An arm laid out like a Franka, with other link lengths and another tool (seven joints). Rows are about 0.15 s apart.
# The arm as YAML. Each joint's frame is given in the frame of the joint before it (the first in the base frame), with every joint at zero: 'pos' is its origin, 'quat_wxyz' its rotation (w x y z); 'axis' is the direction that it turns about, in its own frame. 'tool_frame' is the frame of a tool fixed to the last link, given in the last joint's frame.
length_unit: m
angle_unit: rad
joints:
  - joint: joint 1
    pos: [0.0, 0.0, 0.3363]
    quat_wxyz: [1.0, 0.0, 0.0, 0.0]
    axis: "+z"
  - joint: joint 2
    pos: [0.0, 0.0, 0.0]
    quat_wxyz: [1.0, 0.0, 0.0, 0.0]
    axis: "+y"
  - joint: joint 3
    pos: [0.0, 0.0, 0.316]
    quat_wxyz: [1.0, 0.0, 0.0, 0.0]
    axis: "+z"
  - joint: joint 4
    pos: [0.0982, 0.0, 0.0]
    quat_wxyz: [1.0, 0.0, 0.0, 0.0]
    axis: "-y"
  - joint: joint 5
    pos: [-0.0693, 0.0, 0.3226]
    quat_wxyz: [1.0, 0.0, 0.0, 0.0]
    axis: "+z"
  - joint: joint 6
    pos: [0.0, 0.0, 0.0]
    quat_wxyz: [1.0, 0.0, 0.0, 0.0]
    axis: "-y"
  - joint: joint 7
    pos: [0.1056, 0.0, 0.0]
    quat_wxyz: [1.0, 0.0, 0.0, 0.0]
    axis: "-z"
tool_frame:
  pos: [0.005, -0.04, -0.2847]
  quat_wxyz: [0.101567, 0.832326, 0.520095, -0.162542]
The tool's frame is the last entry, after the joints.
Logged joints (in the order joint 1, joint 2, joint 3, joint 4, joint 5, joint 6, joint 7), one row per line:
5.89, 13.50, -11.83, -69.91, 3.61, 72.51, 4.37
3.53, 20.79, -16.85, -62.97, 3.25, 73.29, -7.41
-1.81, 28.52, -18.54, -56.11, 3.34, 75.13, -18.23
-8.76, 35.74, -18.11, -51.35, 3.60, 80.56, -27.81
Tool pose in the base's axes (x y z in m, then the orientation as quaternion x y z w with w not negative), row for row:
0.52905, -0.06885, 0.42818, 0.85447, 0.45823, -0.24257, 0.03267
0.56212, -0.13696, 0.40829, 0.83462, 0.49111, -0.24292, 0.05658
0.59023, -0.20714, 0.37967, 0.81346, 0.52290, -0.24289, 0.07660
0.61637, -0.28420, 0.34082, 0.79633, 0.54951, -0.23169, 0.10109
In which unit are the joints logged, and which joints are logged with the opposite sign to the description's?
The joints are logged in degrees. Opposite sign: none.
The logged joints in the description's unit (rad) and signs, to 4 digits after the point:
0.1028, 0.2356, -0.2065, -1.2202, 0.0630, 1.2655, 0.0763
0.0616, 0.3629, -0.2941, -1.0990, 0.0567, 1.2792, -0.1293
-0.0316, 0.4978, -0.3236, -0.9793, 0.0583, 1.3113, -0.3182
-0.1529, 0.6238, -0.3161, -0.8962, 0.0628, 1.4060, -0.4854

